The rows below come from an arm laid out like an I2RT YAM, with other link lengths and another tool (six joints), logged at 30 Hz.
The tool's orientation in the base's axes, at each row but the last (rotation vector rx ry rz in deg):
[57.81, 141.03, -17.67]
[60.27, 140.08, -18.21]
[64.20, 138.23, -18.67]
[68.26, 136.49, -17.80]
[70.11, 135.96, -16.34]
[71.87, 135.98, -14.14]
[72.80, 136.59, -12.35]
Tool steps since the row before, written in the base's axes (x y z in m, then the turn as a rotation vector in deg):
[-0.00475, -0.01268, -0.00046, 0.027, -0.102, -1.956]
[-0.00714, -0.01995, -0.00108, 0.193, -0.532, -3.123]
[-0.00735, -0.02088, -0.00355, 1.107, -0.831, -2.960]
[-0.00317, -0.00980, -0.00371, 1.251, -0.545, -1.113]
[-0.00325, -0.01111, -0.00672, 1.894, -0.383, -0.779]
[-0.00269, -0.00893, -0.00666, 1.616, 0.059, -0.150]
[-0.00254, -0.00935, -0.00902, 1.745, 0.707, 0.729]
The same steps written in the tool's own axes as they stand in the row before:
[-0.00447, -0.01230, 0.00352, 0.886, 0.010, 1.747]
[-0.00764, -0.01878, 0.00624, 1.094, -0.127, 2.977]
[-0.00785, -0.01894, 0.00906, 0.300, 0.380, 3.232]
[-0.00335, -0.00843, 0.00613, -0.485, 0.671, 1.554]
[-0.00310, -0.00928, 0.00913, -0.853, 1.295, 1.392]
[-0.00222, -0.00763, 0.00826, -0.680, 1.350, 0.595]
[-0.00185, -0.00796, 0.01041, -0.640, 1.879, -0.368]

